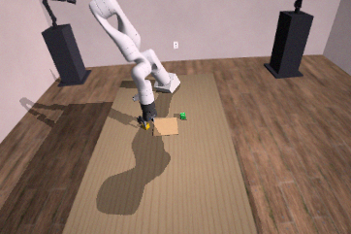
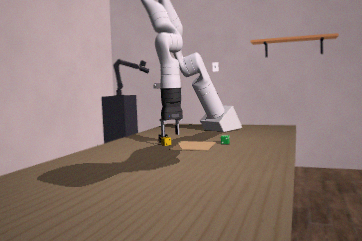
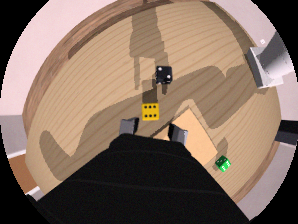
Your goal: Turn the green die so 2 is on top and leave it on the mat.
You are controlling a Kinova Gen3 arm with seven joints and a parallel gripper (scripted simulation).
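My hand is 1 cm past the yellow die, 2 cm to the left of it and 4 cm above it. The rest, counted from my hand: tan mat: 1 cm behind, 9 cm to the left, 6 cm below; then black die: 8 cm behind, 6 cm to the right, 4 cm below; then green die: 7 cm behind, 20 cm to the left, 4 cm below.
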